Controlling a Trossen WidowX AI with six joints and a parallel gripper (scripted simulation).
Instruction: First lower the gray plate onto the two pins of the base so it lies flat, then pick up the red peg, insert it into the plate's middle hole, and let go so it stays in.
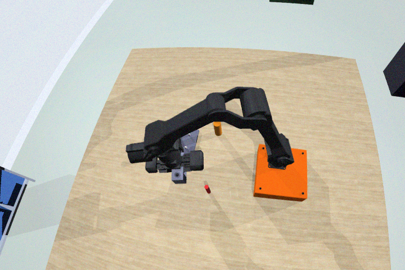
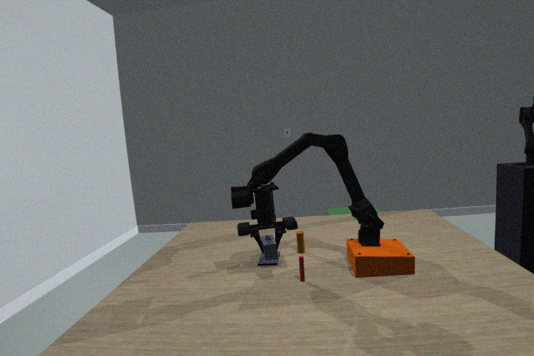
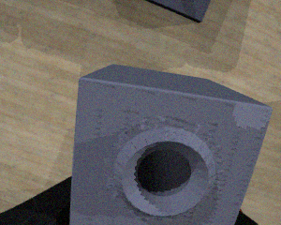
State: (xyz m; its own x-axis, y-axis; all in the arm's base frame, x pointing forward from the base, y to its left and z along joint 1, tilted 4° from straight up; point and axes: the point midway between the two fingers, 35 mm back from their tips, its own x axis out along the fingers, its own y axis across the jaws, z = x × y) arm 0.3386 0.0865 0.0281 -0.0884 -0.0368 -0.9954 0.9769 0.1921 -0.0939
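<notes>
Right now the gray base is 2 cm ahead of my gripper tip, 15 cm to the right of it and 8 cm below it. Also, from my gripper tip: orange cylinder 10 cm behind, 20 cm to the right, 4 cm below; then red peg 10 cm behind, 5 cm to the left, 4 cm below; then gray plate 3 cm above.
</notes>
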